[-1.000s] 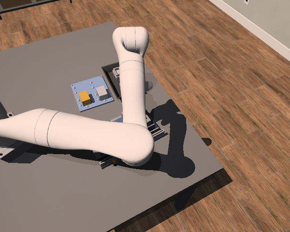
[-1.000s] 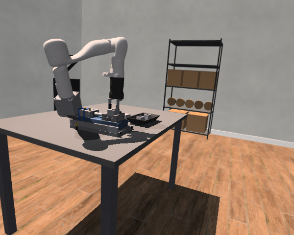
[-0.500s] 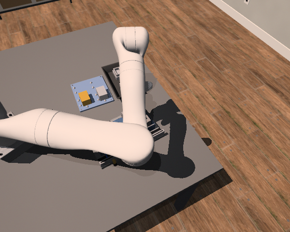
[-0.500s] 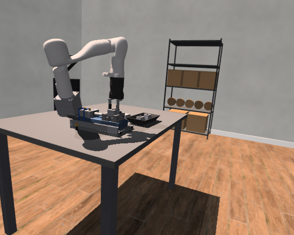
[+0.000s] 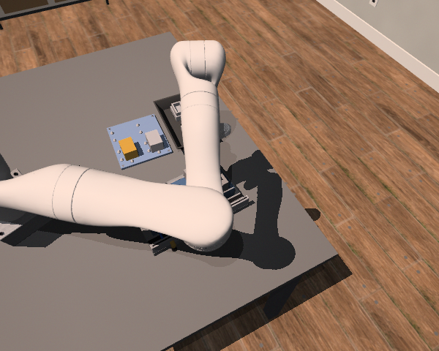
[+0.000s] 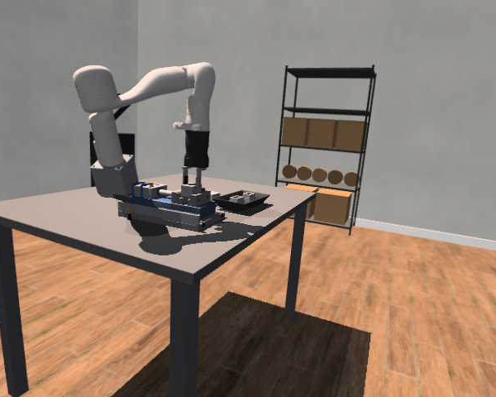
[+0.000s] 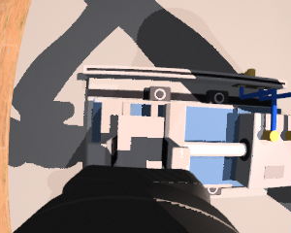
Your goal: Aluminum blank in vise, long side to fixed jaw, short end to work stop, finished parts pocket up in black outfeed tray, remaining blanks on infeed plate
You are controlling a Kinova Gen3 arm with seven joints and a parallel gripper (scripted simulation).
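My hand is 5 cm above the fixed jaw and 3 cm short of it. From my hand the other things lie so: yellow brass blank: 28 cm to the left, 11 cm behind, 10 cm below; vise: 9 cm below, 7 cm behind, 1 cm to the left; infeed plate: 31 cm to the left, 12 cm below, 6 cm behind.
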